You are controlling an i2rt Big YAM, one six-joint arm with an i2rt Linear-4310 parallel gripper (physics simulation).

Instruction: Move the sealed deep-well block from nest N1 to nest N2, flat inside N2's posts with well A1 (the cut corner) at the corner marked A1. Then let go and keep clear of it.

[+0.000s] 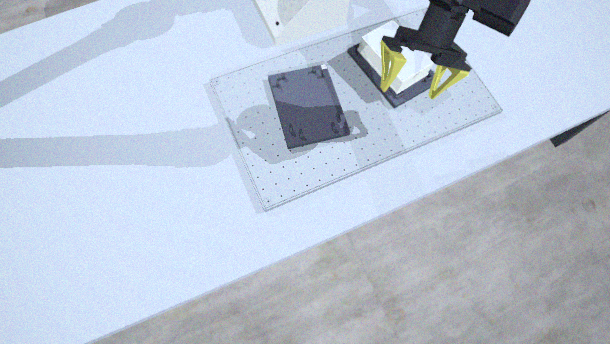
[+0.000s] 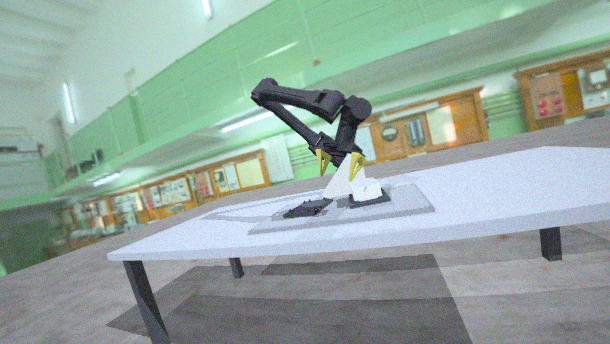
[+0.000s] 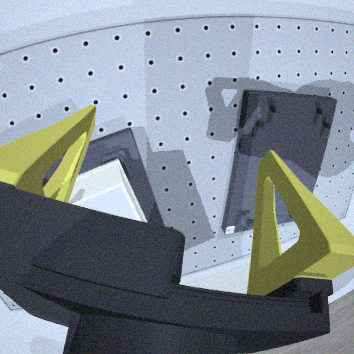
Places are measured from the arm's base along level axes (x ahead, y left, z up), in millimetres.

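Pixels of known places: gripper, fingertip midpoint: (image 1: 407, 94) (image 2: 334, 178) (image 3: 181, 134); arm's base at its link origin: (image 2: 345, 162).
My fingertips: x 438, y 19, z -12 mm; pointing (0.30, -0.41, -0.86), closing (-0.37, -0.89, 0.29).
Ahead of a thing's pixels: the offset from my fingertips to its top centre. "spot": to the spot under its first point. Level surfaces: height alone.
The white sealed block @[117 mm back, 66 mm left, 43 mm down] (image 1: 407, 67) (image 2: 366, 191) (image 3: 112, 200) sits in the dark nest N1 @[115 mm back, 69 mm left, 84 mm down] (image 1: 370, 73) (image 2: 371, 201) (image 3: 137, 175). The gripper and arm hide part of it, and its cut corner cannot be made out. The dark nest N2 @[104 mm back, 135 mm right, 80 mm down] (image 1: 307, 95) (image 2: 307, 207) (image 3: 285, 135) holds no block; its small posts show near its corners. A small white label @[spot: 168 mm back, 66 mm right, 90 mm down] (image 1: 324, 66) (image 3: 230, 230) marks one corner of N2. My gripper (image 1: 408, 94) (image 2: 336, 178) (image 3: 181, 134) is open and empty, with yellow fingers spread wide. It hangs above N1's level, apart from the block.
Both nests stand on a perforated plate @[88 mm back, 30 mm right, 102 mm down] (image 1: 280, 180) (image 2: 410, 206) (image 3: 192, 50) on the white table @[115 mm down] (image 1: 150, 240) (image 2: 475, 200). A white slanted stand (image 1: 310, 17) (image 2: 337, 185) rises behind the plate. The table's long edge runs past the plate's near side.
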